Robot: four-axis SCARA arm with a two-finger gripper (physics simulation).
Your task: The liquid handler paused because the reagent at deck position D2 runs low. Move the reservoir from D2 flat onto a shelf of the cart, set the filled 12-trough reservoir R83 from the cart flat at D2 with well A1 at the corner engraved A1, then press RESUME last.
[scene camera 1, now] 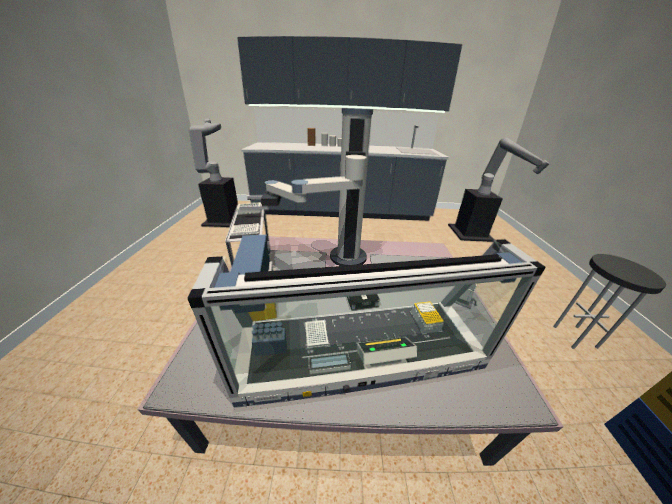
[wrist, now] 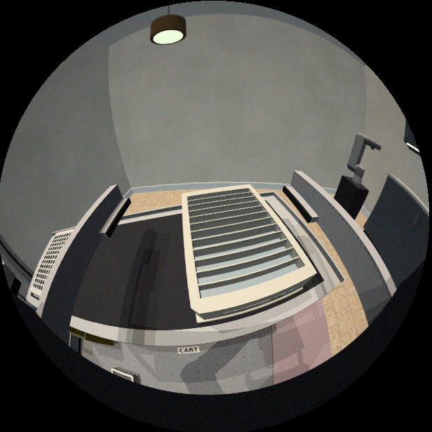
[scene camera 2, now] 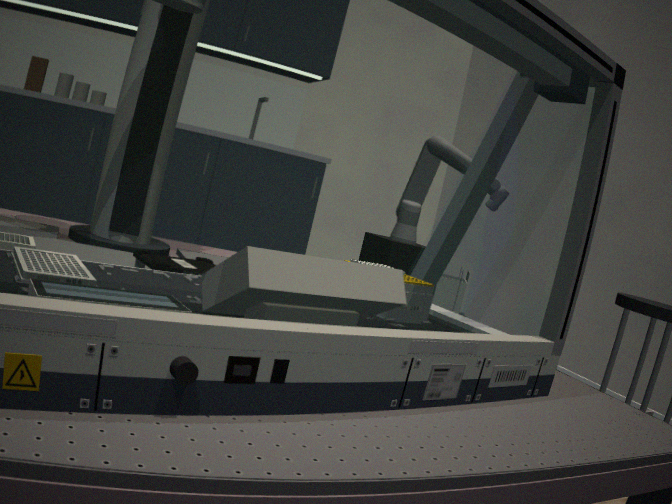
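My gripper (scene camera 1: pixel 256 199) (wrist: pixel 204 182) is open and empty at the cart (scene camera 1: pixel 248 218) (wrist: pixel 110 280). In the wrist view its fingers stand wide apart to the left and right of a cream reservoir (wrist: pixel 240 245) with several parallel troughs holding pale liquid. This reservoir lies flat on the dark cart top, slightly turned, nearer the right finger and touching neither; no R83 label is legible. A reservoir with pale blue liquid (scene camera 1: pixel 329 362) (scene camera 2: pixel 108 295) lies flat at the front of the handler's deck. A console (scene camera 1: pixel 386 351) (scene camera 2: pixel 320 276) shows a yellow bar and green patches; RESUME is not legible.
A white well plate (wrist: pixel 52 260) is beyond the left finger. On the deck stand another white plate (scene camera 1: pixel 316 332) (scene camera 2: pixel 51 263), a blue tube rack (scene camera 1: pixel 268 337) and a yellow tip box (scene camera 1: pixel 428 314). The handler's frame (scene camera 1: pixel 369 279) and the arm's column (scene camera 1: pixel 351 217) rise beside them.
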